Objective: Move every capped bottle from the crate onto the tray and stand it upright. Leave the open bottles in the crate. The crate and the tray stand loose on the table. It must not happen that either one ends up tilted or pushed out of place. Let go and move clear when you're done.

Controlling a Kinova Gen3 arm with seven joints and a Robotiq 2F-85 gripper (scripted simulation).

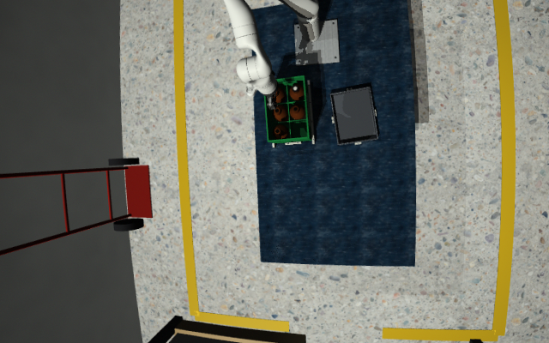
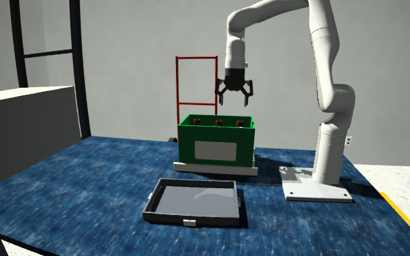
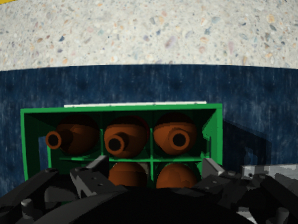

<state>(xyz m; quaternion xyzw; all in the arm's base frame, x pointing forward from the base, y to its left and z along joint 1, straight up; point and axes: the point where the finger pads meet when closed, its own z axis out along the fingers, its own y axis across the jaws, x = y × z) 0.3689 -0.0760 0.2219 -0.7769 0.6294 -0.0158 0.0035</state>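
Right now the bottle is 5 cm behind my hand, 7 cm to the left of it and 15 cm below it. Also, from my hand: grey tray: 1 cm ahead, 34 cm to the left, 22 cm below; then green crate: 5 cm ahead, 4 cm to the left, 15 cm below.
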